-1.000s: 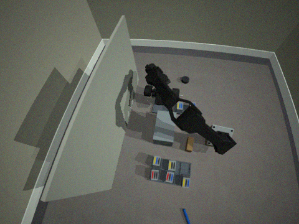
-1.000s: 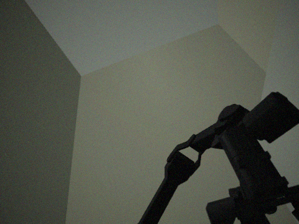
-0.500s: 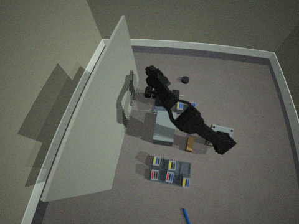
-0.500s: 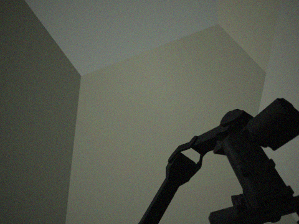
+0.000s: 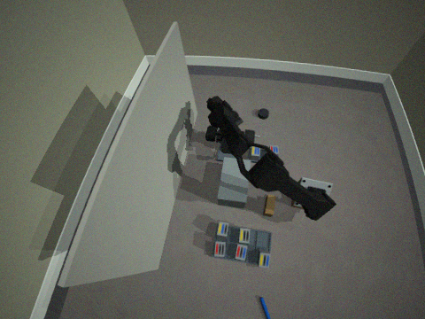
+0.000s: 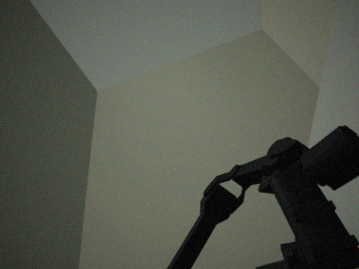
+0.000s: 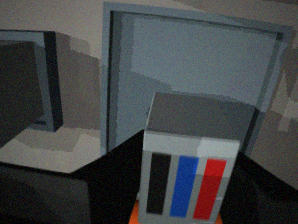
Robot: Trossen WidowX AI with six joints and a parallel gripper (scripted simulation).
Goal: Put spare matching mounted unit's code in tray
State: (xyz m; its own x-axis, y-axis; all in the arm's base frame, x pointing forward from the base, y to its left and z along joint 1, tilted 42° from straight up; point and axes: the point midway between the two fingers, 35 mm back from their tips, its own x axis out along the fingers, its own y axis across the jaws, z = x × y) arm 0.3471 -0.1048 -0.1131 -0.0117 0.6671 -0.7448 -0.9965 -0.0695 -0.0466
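My gripper tip is now 2 cm above the grey tray. Also, from my gripper tip: tan block 21 cm to the left, 20 cm behind; then black puck 22 cm to the right, 11 cm behind, 2 cm below; then grey box 18 cm to the left, 6 cm behind, 3 cm above.
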